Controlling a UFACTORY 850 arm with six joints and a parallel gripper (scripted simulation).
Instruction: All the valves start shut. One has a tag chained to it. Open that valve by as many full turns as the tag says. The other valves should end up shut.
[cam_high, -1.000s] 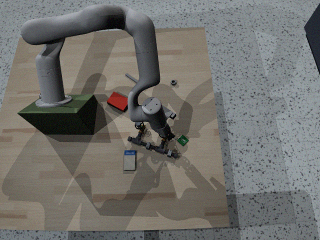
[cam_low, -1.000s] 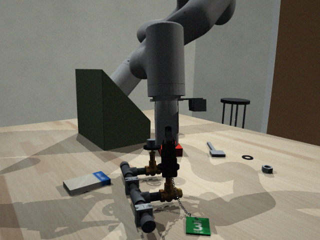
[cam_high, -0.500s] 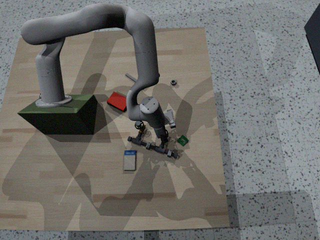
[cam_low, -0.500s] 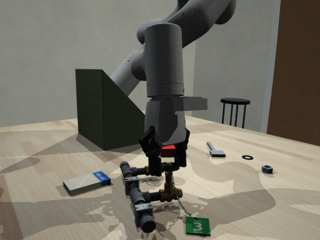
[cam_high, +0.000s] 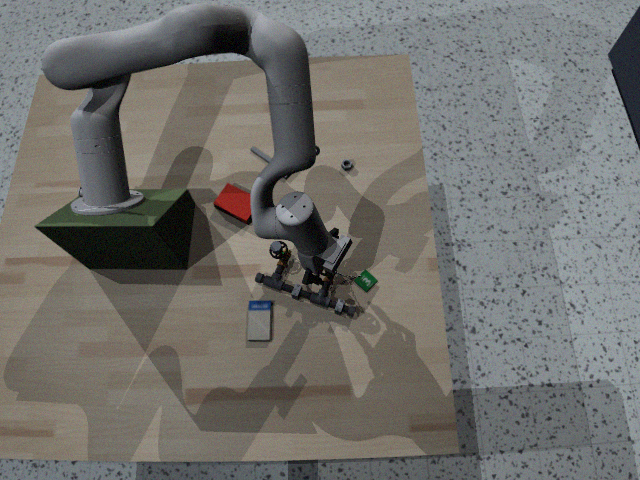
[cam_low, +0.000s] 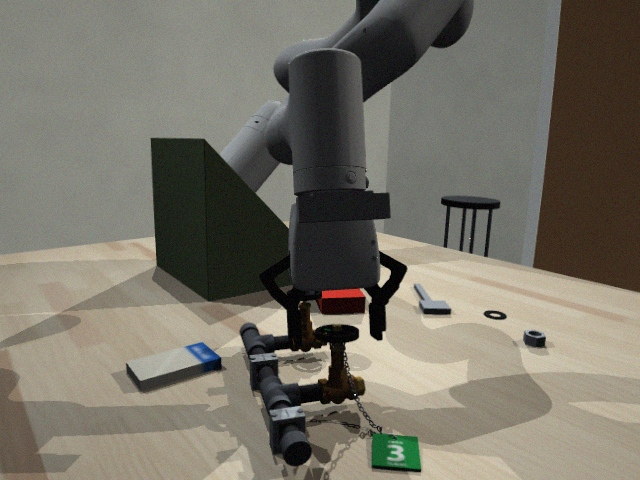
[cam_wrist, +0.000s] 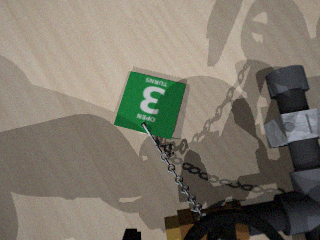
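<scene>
Right now the green tag is 100 mm ahead of my hand and 90 mm below it. Round my hand: red block (280 mm behind, 220 mm to the left, 80 mm below); grey-and-blue block (180 mm behind, 130 mm to the right, 80 mm below); grey bar tool (180 mm behind, 370 mm to the left, 80 mm below).
</scene>
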